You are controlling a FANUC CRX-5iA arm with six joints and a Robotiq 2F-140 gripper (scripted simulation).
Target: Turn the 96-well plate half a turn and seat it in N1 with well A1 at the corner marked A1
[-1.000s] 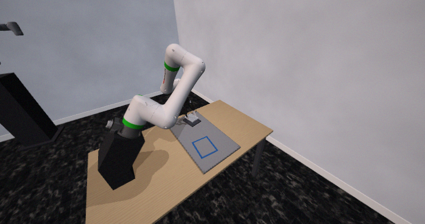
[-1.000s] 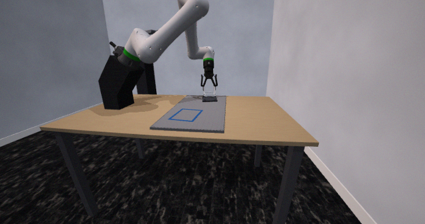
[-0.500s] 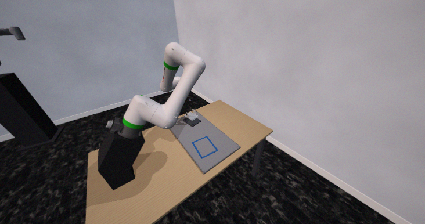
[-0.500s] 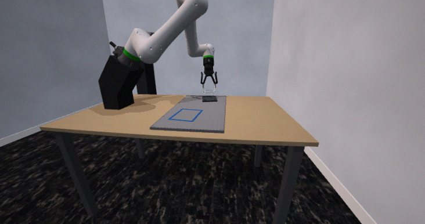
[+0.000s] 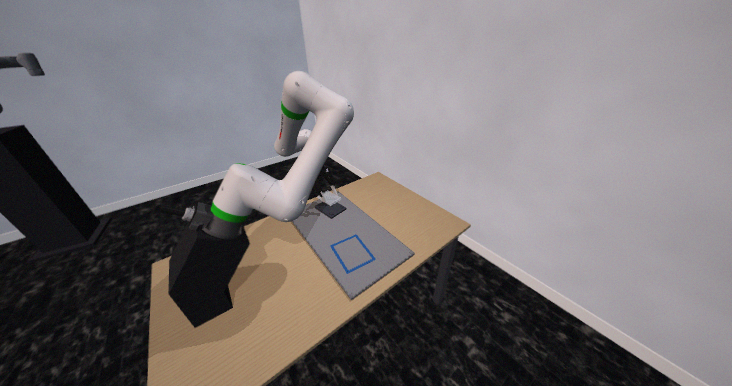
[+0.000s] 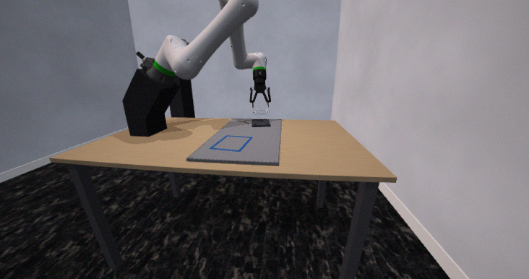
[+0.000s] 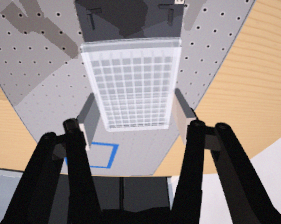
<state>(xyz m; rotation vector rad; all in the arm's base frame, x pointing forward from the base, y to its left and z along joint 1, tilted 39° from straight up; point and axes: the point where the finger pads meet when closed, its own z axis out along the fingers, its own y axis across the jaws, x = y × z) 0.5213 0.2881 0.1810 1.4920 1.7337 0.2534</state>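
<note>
Right now the dark plate nest N1 is 10 cm below my hand. The rest, counted from my hand: white 96-well plate: 3 cm below; A1 label: 3 cm ahead, 9 cm to the left, 9 cm below.
</note>
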